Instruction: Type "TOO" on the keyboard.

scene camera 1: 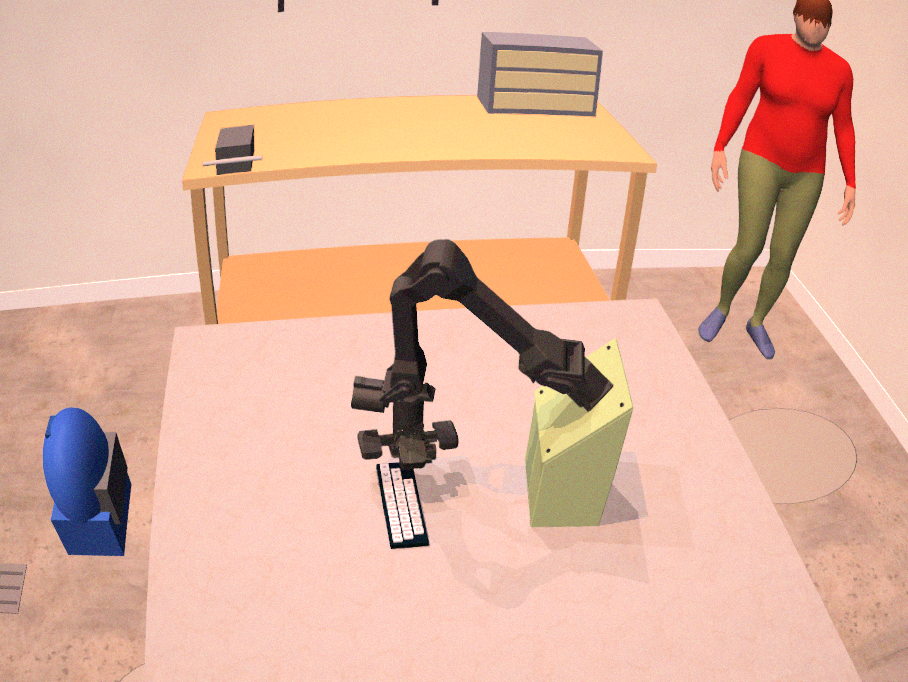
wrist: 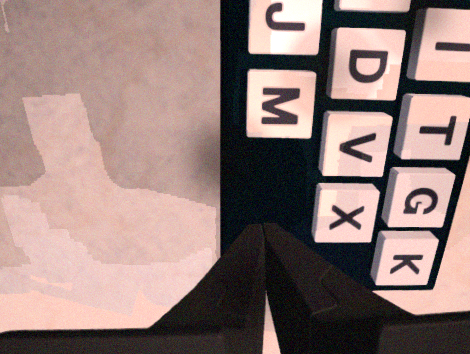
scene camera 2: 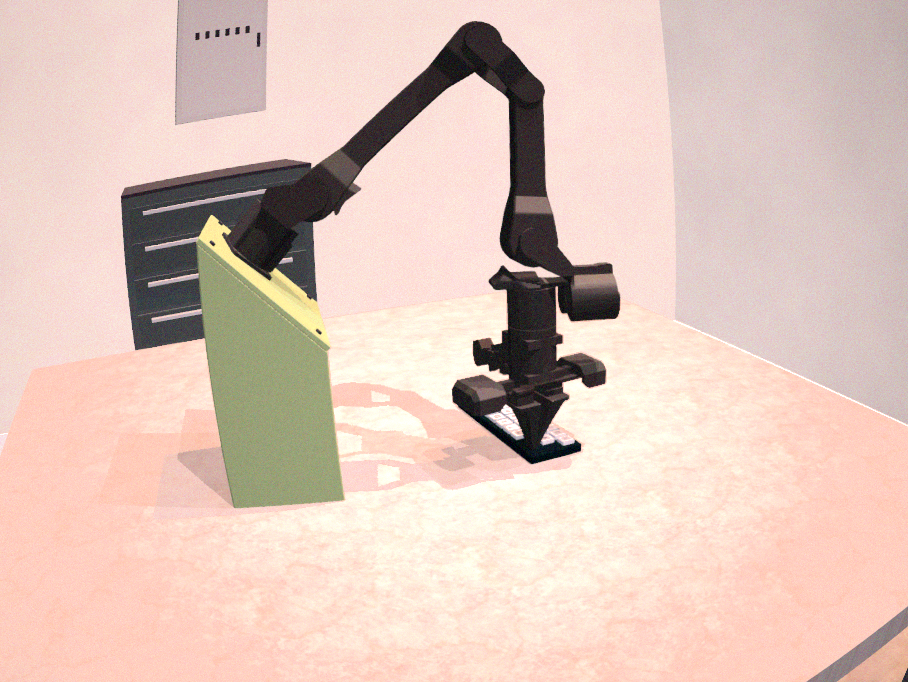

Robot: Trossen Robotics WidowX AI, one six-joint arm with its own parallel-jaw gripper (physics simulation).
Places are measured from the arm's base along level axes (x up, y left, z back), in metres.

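Pixels of known places: gripper, fingertip midpoint: [scene camera 1: 407, 468] [wrist: 261, 236] [scene camera 2: 532, 448]; arm's base, origin of the base link: [scene camera 1: 594, 391] [scene camera 2: 245, 256].
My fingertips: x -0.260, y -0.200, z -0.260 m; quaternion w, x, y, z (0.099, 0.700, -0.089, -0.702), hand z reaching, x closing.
Note:
For each thing: its top centre in the pictures, then the offset to it from my fingertips. Level surfaces: height alone.
- black keyboard, middle of its top: [scene camera 2: 516, 417] [scene camera 1: 401, 500] dx +0.005, dy +0.075, dz -0.051 m
- X key, middle of its top: [wrist: 346, 217] [scene camera 2: 545, 437] dx +0.005, dy +0.001, dz -0.025 m
- T key, middle of its top: [wrist: 436, 129] dx +0.005, dy +0.019, dz -0.054 m
- G key, middle of its top: [wrist: 421, 201] [scene camera 2: 557, 432] dx +0.005, dy +0.000, dz -0.047 m
- K key, middle of its top: [wrist: 406, 263] [scene camera 2: 565, 438] dx +0.005, dy -0.020, dz -0.040 m
- table, its level: dx -0.011 m
The black keyboard [scene camera 1: 402, 506] [scene camera 2: 555, 453] [wrist: 267, 175] with white letter keys lies flat on the table. My gripper [scene camera 1: 413, 465] [scene camera 2: 533, 446] [wrist: 261, 236] is shut and empty, pointing straight down over one end of the keyboard. In the wrist view its tips appear over the bare dark strip, left of and slightly below the X key [wrist: 346, 213]. The T key [wrist: 434, 131] is farther up and right, above the G key [wrist: 419, 198] and the K key [wrist: 406, 259]. The O key does not show in the wrist view. Any small gap under the tips is hard to judge.
The arm is mounted on a green slanted pedestal [scene camera 1: 576, 462] [scene camera 2: 271, 389] on the table [scene camera 1: 256, 601] [scene camera 2: 440, 587]. A wooden workbench [scene camera 1: 367, 139] with a drawer box [scene camera 1: 544, 80], a person in red [scene camera 1: 796, 102] and a blue object [scene camera 1: 75, 462] are beyond the table.

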